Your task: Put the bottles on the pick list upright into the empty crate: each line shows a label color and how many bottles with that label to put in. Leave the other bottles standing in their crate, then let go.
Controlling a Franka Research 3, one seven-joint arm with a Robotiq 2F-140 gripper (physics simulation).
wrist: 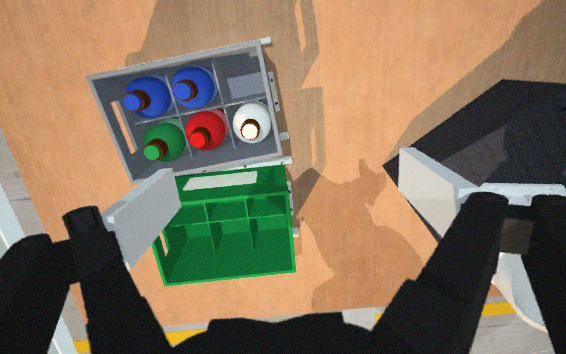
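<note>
The grey crate [270, 100] stands at upper left in the wrist view. It holds two blue bottles [151, 97] [195, 88] in its far row, and a green bottle [167, 140], a red bottle [207, 130] and a white bottle [252, 120] in its near row. All stand upright; the far right compartment is empty. The green crate [230, 260] stands just below it, its visible compartments empty; the left finger hides part of its left side. My gripper [285, 178] is wide open and empty, above the crates, its left finger over the gap between them at their left. No readable pick list shows.
A dark block [465, 120] stands at the right on the wooden table [360, 60], partly behind the right finger. A white curved robot part [517, 295] shows at lower right. The table's near edge runs along the bottom, with yellow floor stripes [187, 336] beyond it.
</note>
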